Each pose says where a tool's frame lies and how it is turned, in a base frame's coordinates. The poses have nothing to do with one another.
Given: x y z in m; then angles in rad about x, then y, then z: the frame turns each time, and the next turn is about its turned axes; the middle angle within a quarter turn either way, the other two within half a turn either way.
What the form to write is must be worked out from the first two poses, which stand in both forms.
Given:
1: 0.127 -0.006 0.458 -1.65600 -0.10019 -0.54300
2: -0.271 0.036 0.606 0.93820 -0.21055 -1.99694
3: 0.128 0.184 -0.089 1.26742 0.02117 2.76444
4: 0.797 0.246 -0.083 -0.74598 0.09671 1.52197
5: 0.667 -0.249 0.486 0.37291 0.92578 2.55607
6: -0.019 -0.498 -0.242 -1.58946 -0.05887 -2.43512
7: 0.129 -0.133 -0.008 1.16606 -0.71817 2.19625
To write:
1: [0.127 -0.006 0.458], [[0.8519 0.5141 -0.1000], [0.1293 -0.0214 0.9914], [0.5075 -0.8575 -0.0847]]
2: [-0.271 0.036 0.606], [[-0.4042 0.8905 -0.2090], [-0.4687 -0.3979 -0.7887], [-0.7854 -0.2209 0.5782]]
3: [0.128 0.184 -0.089], [[-0.9295 -0.3682 0.0212], [0.0912 -0.2852 -0.9541], [0.3573 -0.8849 0.2987]]
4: [0.797 0.246 -0.083], [[0.0486 -0.9941 0.0966], [0.7303 0.1013 0.6755], [-0.6813 0.0377 0.7310]]
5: [0.667 -0.249 0.486], [[-0.5011 -0.3323 0.7991], [0.2720 -0.9370 -0.2190], [0.8215 0.1076 0.5599]]
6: [-0.019 -0.498 -0.242], [[-0.7593 0.6480 -0.0588], [-0.0326 0.0524 0.9981], [0.6499 0.7598 -0.0186]]
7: [0.129 -0.133 -0.008], [[-0.4409 -0.6105 -0.6580], [0.6733 0.2598 -0.6922], [0.5935 -0.7482 0.2965]]
